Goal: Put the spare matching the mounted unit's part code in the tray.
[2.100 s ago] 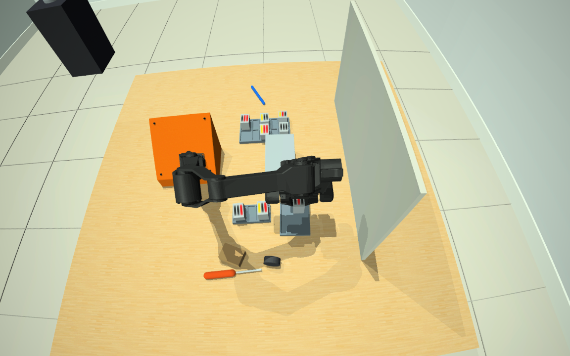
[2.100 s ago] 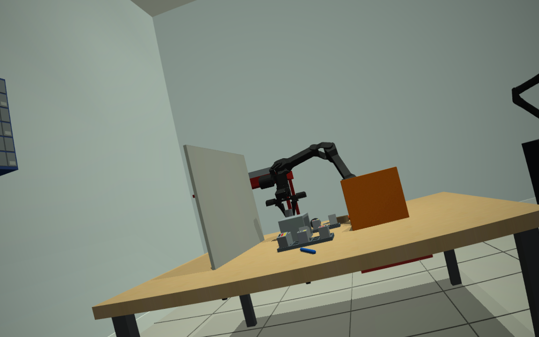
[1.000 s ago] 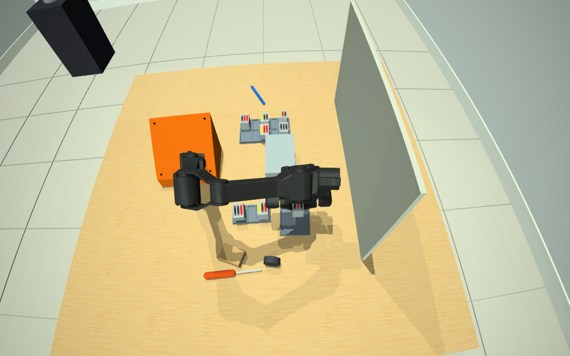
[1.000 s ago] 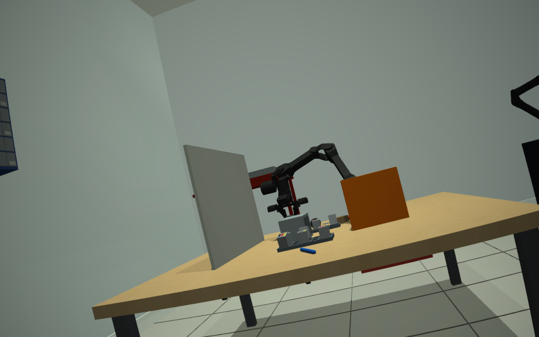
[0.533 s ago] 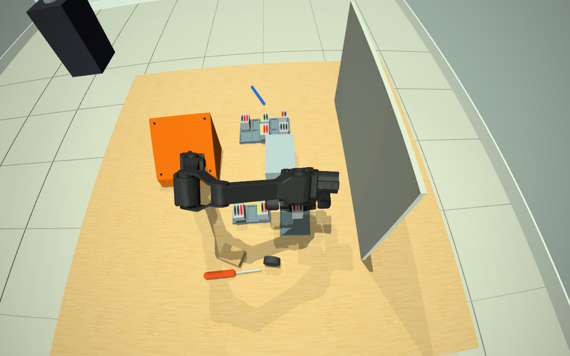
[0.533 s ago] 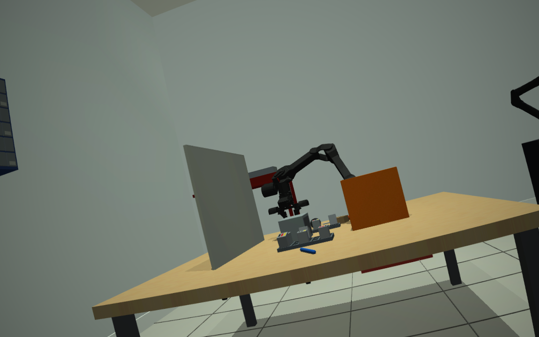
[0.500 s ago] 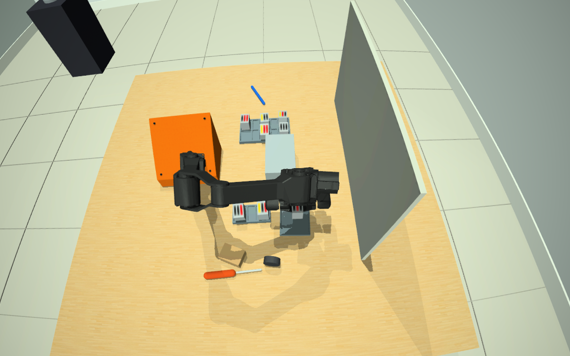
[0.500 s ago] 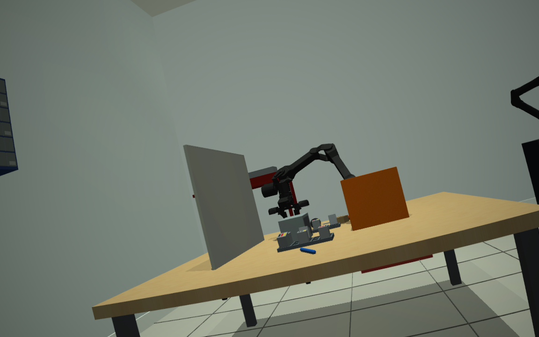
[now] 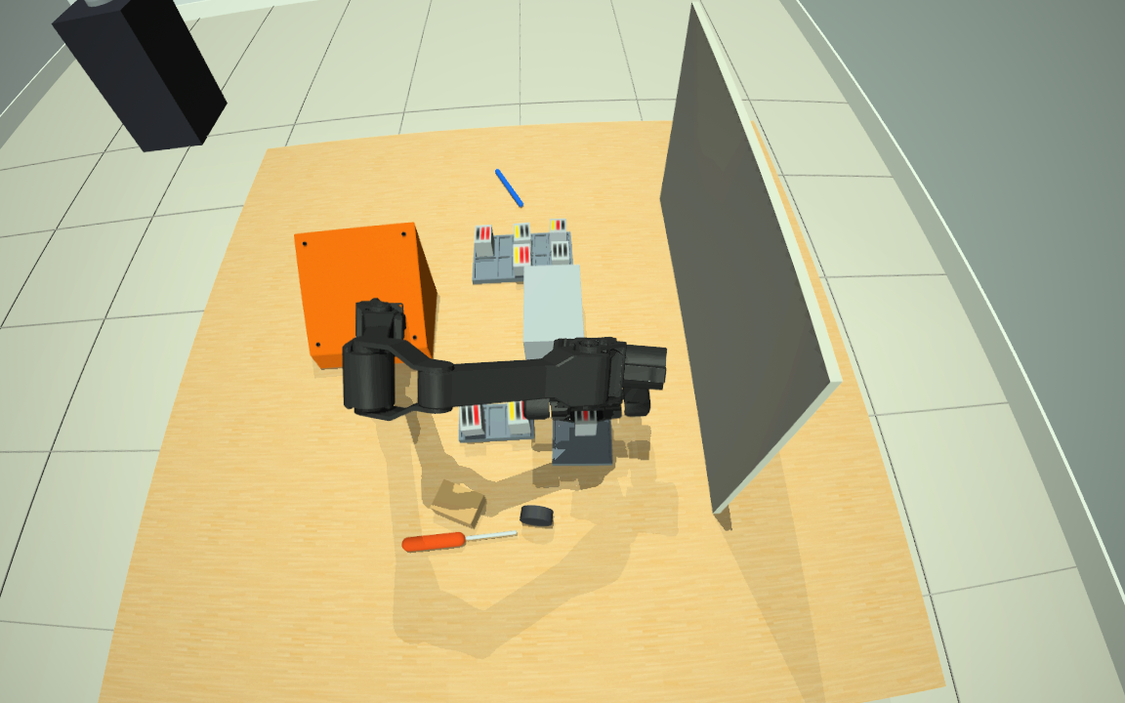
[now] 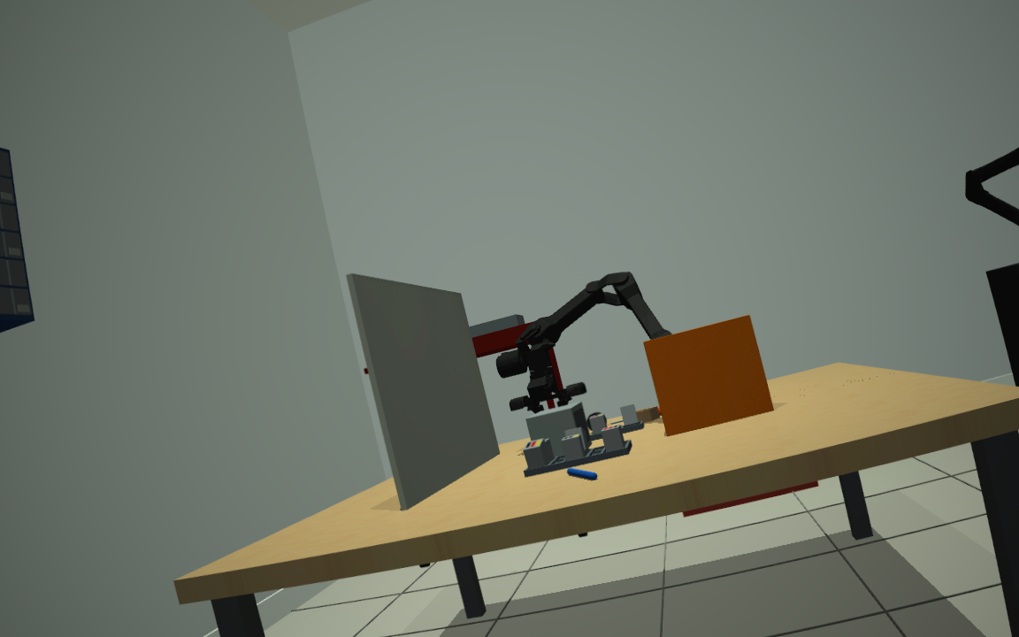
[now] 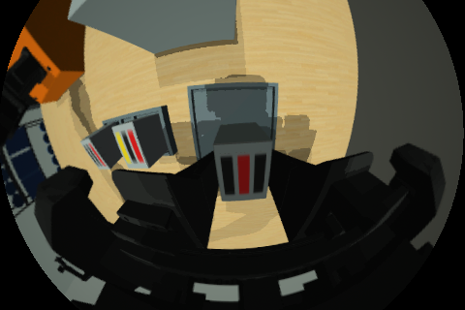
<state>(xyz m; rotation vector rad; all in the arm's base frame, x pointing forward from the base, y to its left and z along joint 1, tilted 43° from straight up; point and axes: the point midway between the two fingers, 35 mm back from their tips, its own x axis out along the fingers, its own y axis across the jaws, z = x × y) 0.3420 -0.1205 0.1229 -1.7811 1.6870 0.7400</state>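
Now: the grey spare 2 cm above my gripper tip. From my gripper tip the other things lie so: mounted unit 5 cm behind, 20 cm to the left, 1 cm above; black puck 8 cm behind, 15 cm to the right, 1 cm below; grey tray 4 cm below.
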